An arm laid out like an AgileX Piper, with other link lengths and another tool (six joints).
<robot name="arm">
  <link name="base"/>
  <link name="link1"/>
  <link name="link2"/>
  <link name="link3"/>
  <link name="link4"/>
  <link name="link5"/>
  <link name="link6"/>
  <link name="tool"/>
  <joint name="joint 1" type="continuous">
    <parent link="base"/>
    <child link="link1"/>
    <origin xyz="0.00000 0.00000 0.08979" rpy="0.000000 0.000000 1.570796"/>
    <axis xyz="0 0 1"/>
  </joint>
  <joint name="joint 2" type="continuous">
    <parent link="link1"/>
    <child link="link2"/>
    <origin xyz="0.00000 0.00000 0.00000" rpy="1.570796 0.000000 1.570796"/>
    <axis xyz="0 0 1"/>
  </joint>
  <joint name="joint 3" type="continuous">
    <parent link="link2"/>
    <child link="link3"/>
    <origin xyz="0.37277 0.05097 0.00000" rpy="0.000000 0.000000 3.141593"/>
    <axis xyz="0 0 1"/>
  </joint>
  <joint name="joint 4" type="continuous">
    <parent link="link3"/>
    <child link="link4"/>
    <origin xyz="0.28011 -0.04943 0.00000" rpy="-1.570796 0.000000 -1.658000"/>
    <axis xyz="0 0 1"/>
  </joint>
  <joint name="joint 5" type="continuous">
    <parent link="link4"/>
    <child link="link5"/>
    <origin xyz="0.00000 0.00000 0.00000" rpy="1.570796 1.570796 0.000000"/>
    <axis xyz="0 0 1"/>
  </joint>
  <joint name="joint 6" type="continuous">
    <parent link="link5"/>
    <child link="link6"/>
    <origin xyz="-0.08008 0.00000 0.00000" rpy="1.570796 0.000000 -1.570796"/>
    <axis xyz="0 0 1"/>
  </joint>
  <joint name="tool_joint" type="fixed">
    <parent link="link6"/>
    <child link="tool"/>
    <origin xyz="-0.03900 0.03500 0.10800" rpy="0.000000 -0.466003 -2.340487"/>
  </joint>
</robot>
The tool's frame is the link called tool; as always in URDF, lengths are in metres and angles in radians. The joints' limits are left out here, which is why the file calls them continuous.
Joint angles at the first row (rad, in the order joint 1, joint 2, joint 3, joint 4, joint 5, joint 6):
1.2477, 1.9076, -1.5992, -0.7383, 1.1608, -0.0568
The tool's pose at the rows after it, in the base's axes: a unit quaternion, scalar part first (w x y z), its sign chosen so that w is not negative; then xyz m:
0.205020 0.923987 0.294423 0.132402 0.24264 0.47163 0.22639
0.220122 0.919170 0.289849 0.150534 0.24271 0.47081 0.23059
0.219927 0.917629 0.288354 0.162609 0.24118 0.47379 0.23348
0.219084 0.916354 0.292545 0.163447 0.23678 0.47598 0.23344
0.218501 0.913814 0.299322 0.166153 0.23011 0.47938 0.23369
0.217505 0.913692 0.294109 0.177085 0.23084 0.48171 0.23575
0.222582 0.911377 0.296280 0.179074 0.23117 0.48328 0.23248
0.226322 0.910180 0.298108 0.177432 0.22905 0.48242 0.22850
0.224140 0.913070 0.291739 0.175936 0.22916 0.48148 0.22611
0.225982 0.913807 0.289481 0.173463 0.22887 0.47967 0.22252
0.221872 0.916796 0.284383 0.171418 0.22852 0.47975 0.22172
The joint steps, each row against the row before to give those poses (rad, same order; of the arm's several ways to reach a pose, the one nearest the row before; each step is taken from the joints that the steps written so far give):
0.0116, 0.0000, 0.0000, -0.0332, 0.0369, 0.0184
0.0167, 0.0001, 0.0000, -0.0503, 0.0234, 0.0191
0.0115, -0.0001, 0.0000, -0.0246, 0.0000, 0.0193
0.0091, 0.0000, 0.0000, 0.0004, 0.0000, 0.0000
0.0147, 0.0000, 0.0000, -0.0026, 0.0000, 0.0000
0.0066, 0.0020, 0.0000, -0.0238, 0.0000, 0.0241
0.0024, 0.0079, 0.0000, -0.0090, 0.0000, 0.0000
0.0041, 0.0009, 0.0109, -0.0019, 0.0000, 0.0039
0.0000, 0.0000, 0.0086, 0.0000, 0.0000, 0.0199
0.0000, 0.0000, 0.0111, 0.0000, 0.0000, 0.0095
0.0000, 0.0000, 0.0022, 0.0047, 0.0000, 0.0140

